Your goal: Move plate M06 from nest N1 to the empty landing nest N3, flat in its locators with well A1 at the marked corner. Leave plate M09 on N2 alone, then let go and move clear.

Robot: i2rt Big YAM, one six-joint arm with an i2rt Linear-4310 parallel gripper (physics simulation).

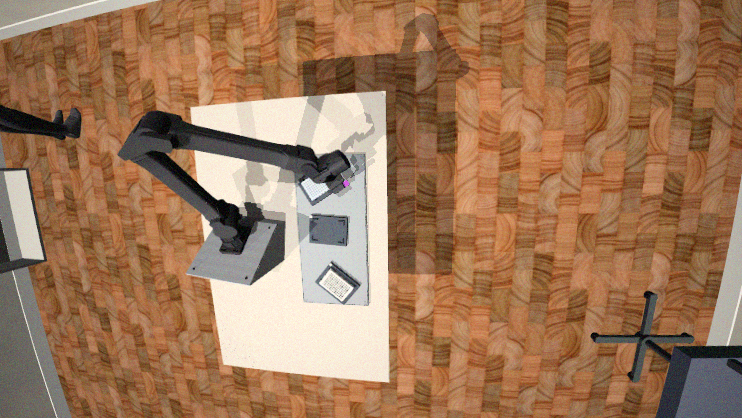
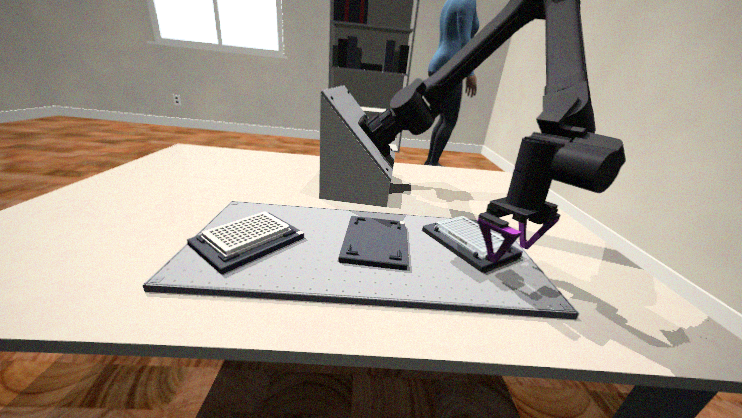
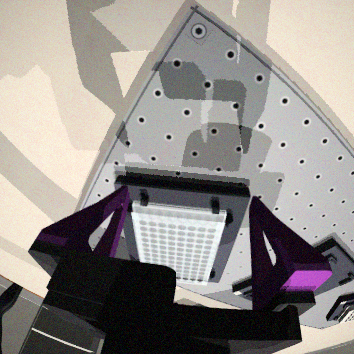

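Observation:
A pale, clear plate with a grid of wells [image 1: 314,187] [image 2: 464,232] [image 3: 177,245] lies in a dark nest [image 2: 482,265] [image 3: 180,197]. I cannot read its label or tell its marked corner. My gripper [image 2: 508,252] [image 3: 188,196] is open and empty, pointing down over this plate, one finger off each side; whether the tips are below the plate's top is unclear. The empty dark nest with corner locators [image 1: 328,230] [image 2: 374,241] is in the middle. A cream plate [image 1: 337,284] [image 2: 249,232] [image 3: 348,312] sits in the other nest [image 2: 225,264], well away from the gripper.
The three nests stand on a grey perforated board [image 1: 358,207] [image 2: 311,275] [image 3: 280,115] on a cream table [image 1: 301,337] [image 2: 155,321]. The arm's wedge-shaped base [image 1: 223,264] [image 2: 347,155] stands behind the board. A person [image 1: 31,124] [image 2: 459,36] is beyond the table.

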